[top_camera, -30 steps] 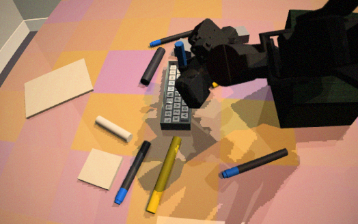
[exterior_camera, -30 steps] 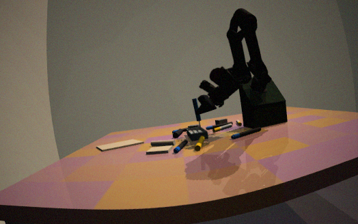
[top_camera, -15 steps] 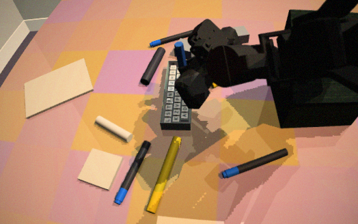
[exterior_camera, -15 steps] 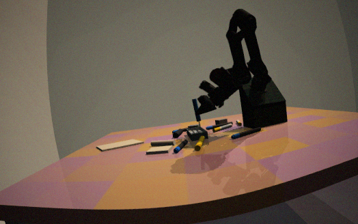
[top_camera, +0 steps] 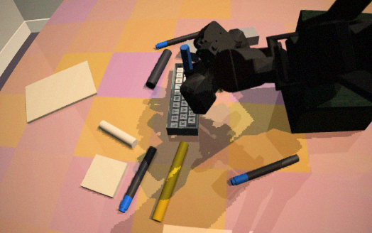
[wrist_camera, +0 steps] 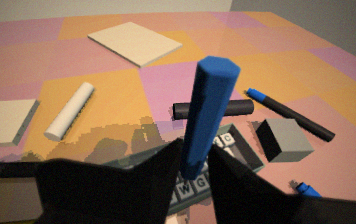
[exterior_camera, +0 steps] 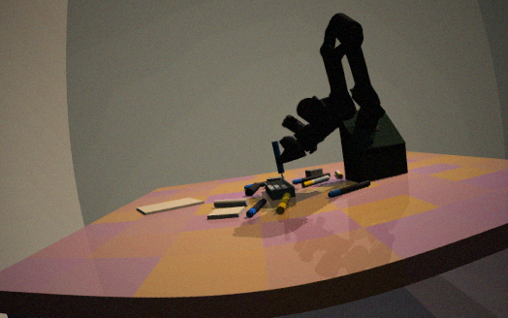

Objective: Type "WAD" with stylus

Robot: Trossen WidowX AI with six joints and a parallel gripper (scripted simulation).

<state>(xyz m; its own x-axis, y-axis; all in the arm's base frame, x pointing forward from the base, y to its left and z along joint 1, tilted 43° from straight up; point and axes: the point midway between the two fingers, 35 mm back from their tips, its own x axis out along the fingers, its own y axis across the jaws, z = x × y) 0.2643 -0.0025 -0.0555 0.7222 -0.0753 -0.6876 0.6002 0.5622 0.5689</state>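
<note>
Right now the black cylinder is 70 mm ahead of my gripper tip, 90 mm to the right of it and 70 mm below it. Round my gripper tip: yellow marker 50 mm ahead, 200 mm to the left, 80 mm below; then stylus 20 mm below; then white cylinder 160 mm ahead, 90 mm to the left, 80 mm below.
</note>
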